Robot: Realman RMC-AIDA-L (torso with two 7-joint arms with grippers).
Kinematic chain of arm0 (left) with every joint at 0, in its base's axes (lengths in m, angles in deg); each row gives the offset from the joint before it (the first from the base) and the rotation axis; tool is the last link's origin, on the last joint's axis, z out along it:
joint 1: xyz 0 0 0.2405 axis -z
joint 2: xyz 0 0 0 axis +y
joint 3: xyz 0 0 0.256 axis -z
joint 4: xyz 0 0 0 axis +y
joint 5: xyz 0 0 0.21 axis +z
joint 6: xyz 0 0 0 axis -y
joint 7: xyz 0 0 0.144 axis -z
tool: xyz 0 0 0
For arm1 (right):
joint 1: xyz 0 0 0.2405 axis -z
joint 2: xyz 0 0 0 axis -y
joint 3: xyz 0 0 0.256 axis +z
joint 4: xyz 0 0 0 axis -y
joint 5: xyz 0 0 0.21 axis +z
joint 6: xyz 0 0 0 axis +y
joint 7: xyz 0 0 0.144 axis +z
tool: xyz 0 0 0
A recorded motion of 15 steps. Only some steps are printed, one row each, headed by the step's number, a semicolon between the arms.
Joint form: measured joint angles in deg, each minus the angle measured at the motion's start. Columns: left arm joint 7, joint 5, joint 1, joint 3, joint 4, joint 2, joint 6; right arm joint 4, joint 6, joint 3, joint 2, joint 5, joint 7, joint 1.
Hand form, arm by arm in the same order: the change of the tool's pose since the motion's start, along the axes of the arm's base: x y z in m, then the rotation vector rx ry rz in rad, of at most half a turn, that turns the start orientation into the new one. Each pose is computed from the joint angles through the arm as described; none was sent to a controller.
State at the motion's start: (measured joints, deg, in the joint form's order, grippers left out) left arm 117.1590 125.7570 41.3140 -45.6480 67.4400 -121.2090 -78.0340; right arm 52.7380 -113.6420 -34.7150 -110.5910 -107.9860 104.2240 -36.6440
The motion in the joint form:
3: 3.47 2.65 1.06 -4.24 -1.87 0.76 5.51; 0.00 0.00 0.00 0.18 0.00 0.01 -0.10
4: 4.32 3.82 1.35 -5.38 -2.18 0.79 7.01; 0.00 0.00 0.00 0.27 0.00 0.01 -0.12
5: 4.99 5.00 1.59 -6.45 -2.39 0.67 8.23; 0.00 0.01 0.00 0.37 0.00 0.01 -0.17
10: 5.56 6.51 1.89 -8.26 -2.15 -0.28 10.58; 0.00 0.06 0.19 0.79 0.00 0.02 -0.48
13: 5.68 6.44 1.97 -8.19 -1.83 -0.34 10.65; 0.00 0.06 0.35 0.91 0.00 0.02 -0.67
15: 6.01 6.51 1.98 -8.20 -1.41 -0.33 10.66; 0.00 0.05 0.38 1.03 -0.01 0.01 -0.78
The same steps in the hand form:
3: 0.0017 0.0122 -0.0086 0.0211 0.0521 0.0456; -0.0003 0.0006 0.0011 0.0018 -0.0025 0.0016
4: 0.0022 0.0152 -0.0114 0.0293 0.0732 0.0551; -0.0002 0.0008 0.0017 0.0027 -0.0038 0.0019
5: 0.0028 0.0172 -0.0150 0.0341 0.0942 0.0607; -0.0004 0.0011 0.0023 0.0039 -0.0052 0.0027
10: 0.0082 0.0193 -0.0236 0.0480 0.1187 0.0536; -0.0013 0.0029 0.0055 0.0115 -0.0092 0.0064
13: 0.0101 0.0197 -0.0225 0.0531 0.1153 0.0508; -0.0021 0.0037 0.0066 0.0148 -0.0093 0.0087
15: 0.0114 0.0200 -0.0210 0.0582 0.1141 0.0508; -0.0026 0.0042 0.0075 0.0164 -0.0108 0.0106

